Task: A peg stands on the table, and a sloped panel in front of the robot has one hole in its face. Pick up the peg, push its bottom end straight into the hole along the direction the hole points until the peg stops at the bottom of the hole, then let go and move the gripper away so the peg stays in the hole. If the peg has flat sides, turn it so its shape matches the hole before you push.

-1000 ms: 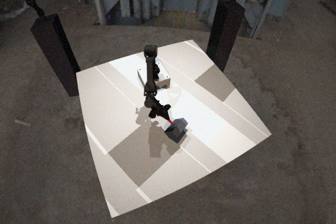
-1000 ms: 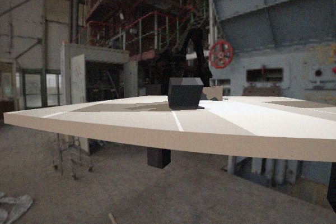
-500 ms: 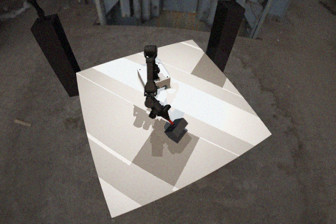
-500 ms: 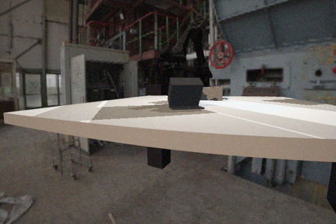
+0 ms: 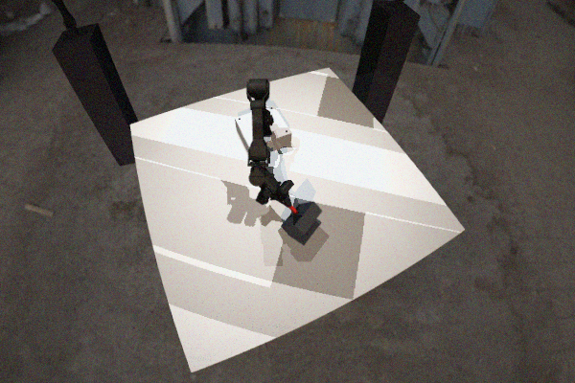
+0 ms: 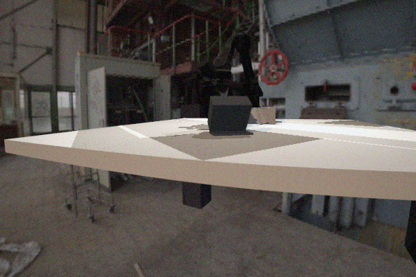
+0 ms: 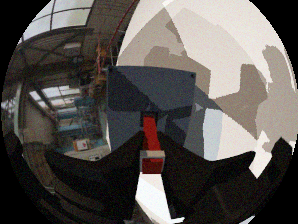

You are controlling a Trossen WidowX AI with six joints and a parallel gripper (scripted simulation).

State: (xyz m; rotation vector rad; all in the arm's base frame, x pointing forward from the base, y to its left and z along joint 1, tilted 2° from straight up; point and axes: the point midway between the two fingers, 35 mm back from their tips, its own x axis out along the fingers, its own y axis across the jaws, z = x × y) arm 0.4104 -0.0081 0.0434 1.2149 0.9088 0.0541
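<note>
Now: the dark sloped panel block 40 mm to the left of my gripper tip, 40 mm below it and 40 mm ahead of it. The rest, counted from my gripper tip: red peg (10 mm to the right, 10 mm behind, 10 mm above).
</note>
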